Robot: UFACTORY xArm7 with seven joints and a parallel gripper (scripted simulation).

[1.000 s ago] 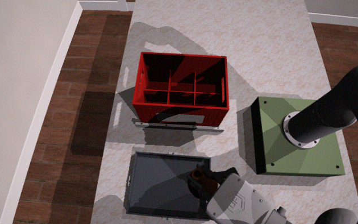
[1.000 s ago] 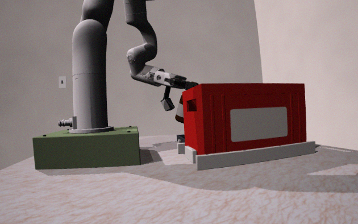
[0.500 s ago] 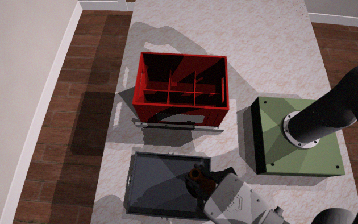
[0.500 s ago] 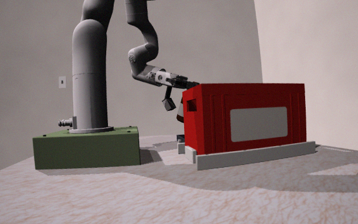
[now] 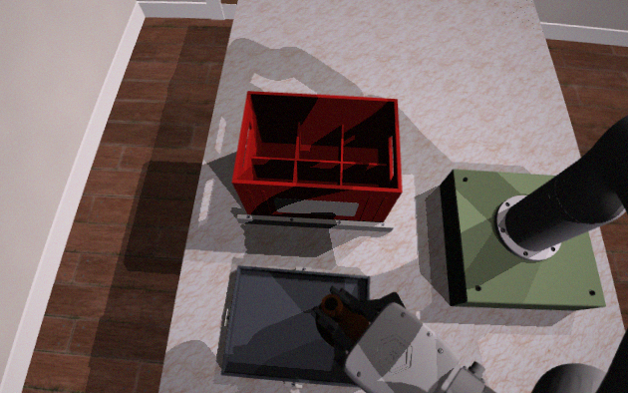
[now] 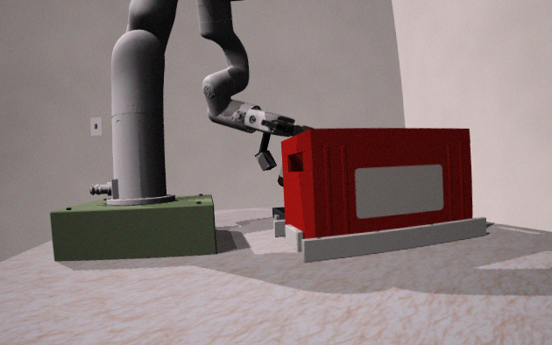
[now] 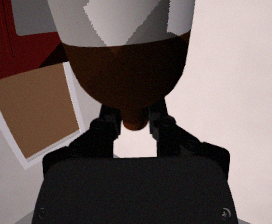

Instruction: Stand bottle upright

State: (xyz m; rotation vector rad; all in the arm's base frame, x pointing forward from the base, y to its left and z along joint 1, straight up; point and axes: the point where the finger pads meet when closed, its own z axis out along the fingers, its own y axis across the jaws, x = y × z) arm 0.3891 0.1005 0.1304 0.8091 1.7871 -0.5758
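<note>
The brown bottle is 5 cm below my hand, 1 cm to the left of it and 1 cm behind it. Also, from my hand: red crate 28 cm to the right, 13 cm below, 2 cm behind; then dark grey tray 20 cm below, 5 cm ahead.
</note>
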